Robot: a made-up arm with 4 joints.
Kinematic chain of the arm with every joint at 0, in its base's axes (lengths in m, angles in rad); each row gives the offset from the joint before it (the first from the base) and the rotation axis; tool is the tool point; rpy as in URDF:
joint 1: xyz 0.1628 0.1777 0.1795 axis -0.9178 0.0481 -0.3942
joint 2: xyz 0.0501 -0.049 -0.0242 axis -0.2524 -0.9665 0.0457
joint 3: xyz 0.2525 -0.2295 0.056 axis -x
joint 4: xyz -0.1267 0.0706 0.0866 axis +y
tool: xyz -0.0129 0.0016 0.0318 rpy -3.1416 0 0
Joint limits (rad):
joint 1: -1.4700..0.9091
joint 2: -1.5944..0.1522
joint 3: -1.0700..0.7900
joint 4: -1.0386..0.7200
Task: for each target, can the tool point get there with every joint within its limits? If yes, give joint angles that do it. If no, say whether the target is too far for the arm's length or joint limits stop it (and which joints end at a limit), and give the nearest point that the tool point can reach.
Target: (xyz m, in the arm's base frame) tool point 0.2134 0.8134 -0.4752
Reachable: no: too far | nearest point 0.3695 0.3978 -0.1396 | short by 0.557 m
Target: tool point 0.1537 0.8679 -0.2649
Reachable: no: too far | nearest point 0.3695 0.3978 -0.1396 | short by 0.532 m
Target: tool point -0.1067 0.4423 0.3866
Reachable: no: joint limits stop it (at a limit: joint 1, joint 2) | nearest point 0.2442 0.1233 0.4432 | short by 0.478 m
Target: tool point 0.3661 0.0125 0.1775
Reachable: yes | joints -0.2757 -0.4176 0.4149 -0.5450
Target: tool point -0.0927 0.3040 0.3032
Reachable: no: joint limits stop it (at a limit: joint 1, joint 2) | nearest point 0.2478 0.1144 0.4034 | short by 0.402 m
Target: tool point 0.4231 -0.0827 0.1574
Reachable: yes | joints -0.4588 -0.4014 -0.5099 -0.2756
